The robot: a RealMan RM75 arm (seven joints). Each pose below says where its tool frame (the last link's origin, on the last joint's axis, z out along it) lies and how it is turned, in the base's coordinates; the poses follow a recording.
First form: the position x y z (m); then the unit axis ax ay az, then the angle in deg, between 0 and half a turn.
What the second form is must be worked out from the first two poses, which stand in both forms.
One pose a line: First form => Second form
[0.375 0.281 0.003 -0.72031 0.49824 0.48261 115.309] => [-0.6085 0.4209 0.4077 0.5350 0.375 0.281 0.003]
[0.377 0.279 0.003 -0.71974 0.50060 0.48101 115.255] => [-0.6079 0.4228 0.4063 0.5354 0.377 0.279 0.003]
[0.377 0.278 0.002 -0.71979 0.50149 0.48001 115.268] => [-0.6080 0.4236 0.4054 0.5353 0.377 0.278 0.002]
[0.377 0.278 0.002 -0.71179 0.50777 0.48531 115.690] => [-0.6026 0.4299 0.4109 0.5322 0.377 0.278 0.002]
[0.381 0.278 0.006 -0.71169 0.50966 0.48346 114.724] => [-0.5993 0.4292 0.4071 0.5393 0.381 0.278 0.006]
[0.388 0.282 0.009 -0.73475 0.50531 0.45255 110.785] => [-0.6047 0.4159 0.3725 0.5680 0.388 0.282 0.009]
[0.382 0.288 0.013 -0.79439 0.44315 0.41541 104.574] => [-0.6284 0.3506 0.3286 0.6117 0.382 0.288 0.013]
